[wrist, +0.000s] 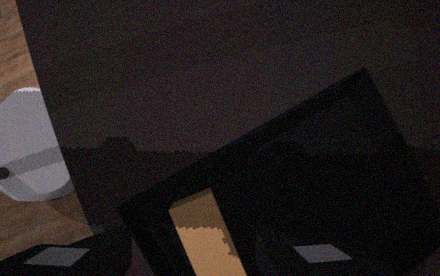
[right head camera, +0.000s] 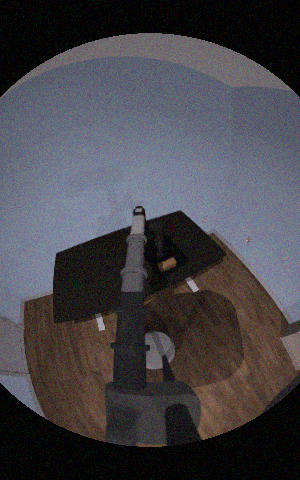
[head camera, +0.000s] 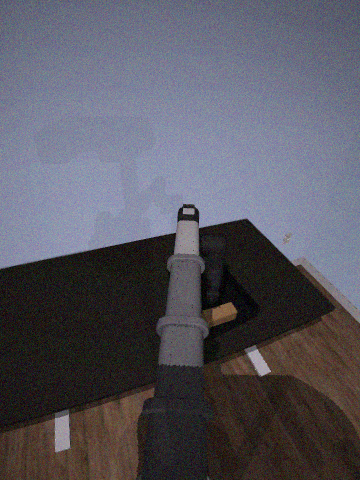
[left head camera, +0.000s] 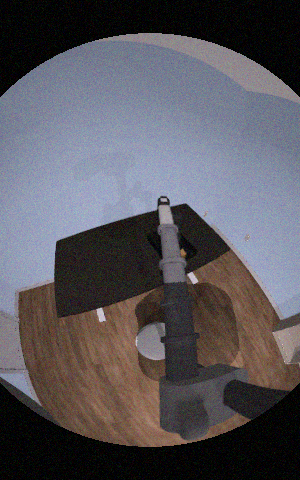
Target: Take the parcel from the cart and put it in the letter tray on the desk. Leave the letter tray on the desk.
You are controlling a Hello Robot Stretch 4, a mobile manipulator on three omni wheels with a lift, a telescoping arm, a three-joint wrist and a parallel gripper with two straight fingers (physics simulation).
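Pixels of known places: gripper, fingertip midpoint: (wrist: 194, 243) (right head camera: 158, 253) (head camera: 209, 294); robot's base, origin of the base link: (right head camera: 153, 348) (left head camera: 155, 339).
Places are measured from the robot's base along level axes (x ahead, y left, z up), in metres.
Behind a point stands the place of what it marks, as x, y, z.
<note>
The parcel (head camera: 222, 314) @(0.616, -0.151, 0.747) (left head camera: 183, 253) @(0.630, -0.194, 0.745) (right head camera: 168, 264) @(0.612, -0.154, 0.743) (wrist: 212, 250) @(0.630, -0.138, 0.747), a tan box, lies inside the black letter tray (head camera: 248, 300) @(0.705, -0.273, 0.726) (wrist: 250, 138) @(0.682, -0.008, 0.695), near one corner. The tray rests on the dark desk (head camera: 75, 320) @(0.576, 0.444, 0.693) (left head camera: 100, 270) @(0.517, 0.426, 0.692) (right head camera: 85, 280) @(0.511, 0.500, 0.692) (wrist: 125, 75) @(0.511, 0.078, 0.692), towards its right end. My gripper (wrist: 194, 243) @(0.614, -0.088, 0.870) is open and empty above the tray. In the wrist view its two grey-tipped fingers stand wide apart at the bottom, with the parcel showing between and below them, apart from both. In the head view the arm covers part of the tray and of the parcel. The cart does not show.
My telescoping arm (head camera: 182, 300) @(0.336, 0.002, 1.205) (left head camera: 170, 250) @(0.329, 0.003, 1.205) (right head camera: 134, 255) @(0.348, -0.003, 1.205) reaches out over the desk. A plain blue wall (head camera: 150, 100) @(1.191, 0.183, 1.406) rises behind it. White desk legs (head camera: 258, 361) (left head camera: 101, 314) show at the front edge. A pale round shape (left head camera: 151, 341) @(-0.004, 0.048, 0.187) (right head camera: 159, 350) @(-0.006, -0.060, 0.187) (wrist: 35, 140) @(0.039, 0.015, 0.187) shows below the arm, beside the desk.
</note>
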